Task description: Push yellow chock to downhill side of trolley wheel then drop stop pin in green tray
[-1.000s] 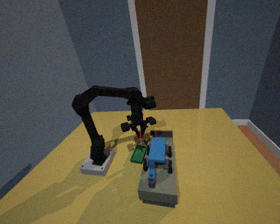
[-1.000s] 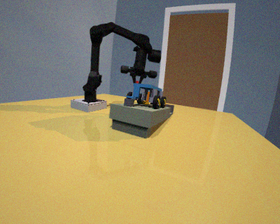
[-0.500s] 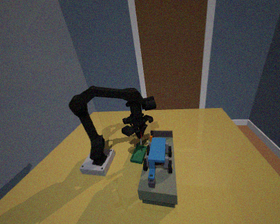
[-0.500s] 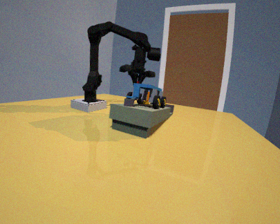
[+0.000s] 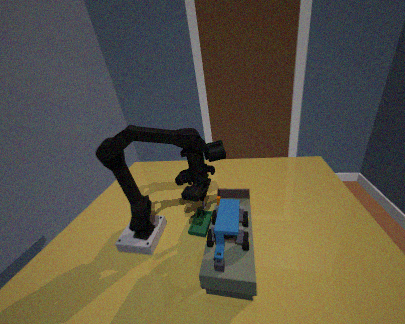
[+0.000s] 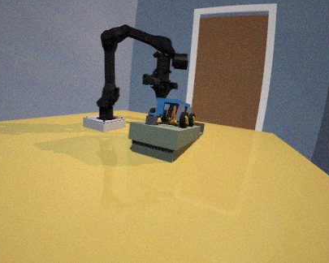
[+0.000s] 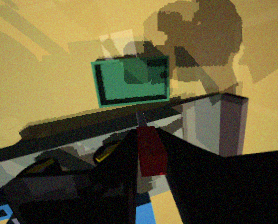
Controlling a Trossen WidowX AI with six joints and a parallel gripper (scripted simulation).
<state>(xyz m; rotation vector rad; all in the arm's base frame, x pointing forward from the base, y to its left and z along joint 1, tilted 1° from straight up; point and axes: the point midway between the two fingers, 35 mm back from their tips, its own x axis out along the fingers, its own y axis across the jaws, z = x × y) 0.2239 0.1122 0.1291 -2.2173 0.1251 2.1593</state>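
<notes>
Now: gripper tip 30 mm past the green tray and 140 mm above it. The rest, counted from my gripper tip: red-headed stop pin right at my gripper tip; blue trolley 110 mm ahead, 80 mm to the right, 30 mm below; yellow chock 60 mm ahead, 10 mm to the left, 60 mm below.
</notes>
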